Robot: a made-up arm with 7 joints.
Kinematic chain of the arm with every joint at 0, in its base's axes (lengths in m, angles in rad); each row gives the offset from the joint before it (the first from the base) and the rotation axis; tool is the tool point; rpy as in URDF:
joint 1: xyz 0 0 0.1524 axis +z
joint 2: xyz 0 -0.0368 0.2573 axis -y
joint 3: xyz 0 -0.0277 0.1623 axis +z
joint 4: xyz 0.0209 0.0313 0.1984 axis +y
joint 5: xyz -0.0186 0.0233 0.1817 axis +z
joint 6: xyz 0 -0.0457 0.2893 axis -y
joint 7: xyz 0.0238 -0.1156 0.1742 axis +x
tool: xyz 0 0 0 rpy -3.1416 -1.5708 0
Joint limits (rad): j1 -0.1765..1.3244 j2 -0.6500..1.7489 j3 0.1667..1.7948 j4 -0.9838..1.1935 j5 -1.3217..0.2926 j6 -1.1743..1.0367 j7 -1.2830..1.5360
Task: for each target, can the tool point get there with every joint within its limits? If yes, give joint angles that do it. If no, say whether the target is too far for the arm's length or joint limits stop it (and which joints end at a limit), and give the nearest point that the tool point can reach.
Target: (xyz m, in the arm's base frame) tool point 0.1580 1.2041 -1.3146
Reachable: no: too far | nearest point -0.3911 0.0555 -0.2654 | short by 1.650 m
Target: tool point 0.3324 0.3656 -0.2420
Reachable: no: joint limits stop it (at a limit: joint 2, joint 3, joint 4, joint 5, joint 6) | nearest point 0.4585 0.5043 0.3613 | short by 0.632 m
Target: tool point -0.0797 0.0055 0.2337
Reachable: no: joint limits stop it (at a limit: joint 2, joint 3, joint 4, joint 5, joint 6) | nearest point -0.6142 0.0424 0.2674 | short by 0.537 m
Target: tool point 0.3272 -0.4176 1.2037
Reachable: yes | joints 1.0248 0.2257 1.2708 -0.7535 -0.3699 -0.3122 0.0735
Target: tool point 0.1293 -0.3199 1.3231
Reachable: yes | joints 0.8917 0.0669 0.6395 -0.2629 -0.9950 -0.5516 0.7246
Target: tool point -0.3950 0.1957 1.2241
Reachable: yes | joints 0.3849 0.7161 1.0969 0.9202 -0.2360 0.2054 0.2547
